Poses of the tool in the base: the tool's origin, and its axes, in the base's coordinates. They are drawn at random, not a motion.
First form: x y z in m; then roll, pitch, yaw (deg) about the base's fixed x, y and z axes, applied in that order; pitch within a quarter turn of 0, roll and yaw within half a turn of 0.
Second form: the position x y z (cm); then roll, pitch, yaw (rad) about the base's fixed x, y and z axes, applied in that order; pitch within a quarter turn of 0, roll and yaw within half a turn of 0. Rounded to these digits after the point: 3 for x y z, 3 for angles.
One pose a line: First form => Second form
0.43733, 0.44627, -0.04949, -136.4, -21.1, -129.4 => 43.733, 44.627, -4.949, -2.381, -0.368, -2.258
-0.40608, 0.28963, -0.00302, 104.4, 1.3, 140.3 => -40.608, 28.963, -0.302, 1.822, 0.023, 2.449
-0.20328, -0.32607, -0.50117, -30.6, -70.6, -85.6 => -20.328, -32.607, -50.117, -0.534, -1.232, -1.494
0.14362, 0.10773, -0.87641, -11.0, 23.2, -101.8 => 14.362, 10.773, -87.641, -0.192, 0.405, -1.777
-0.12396, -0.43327, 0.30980, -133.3, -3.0, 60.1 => -12.396, -43.327, 30.980, -2.327, -0.052, 1.049
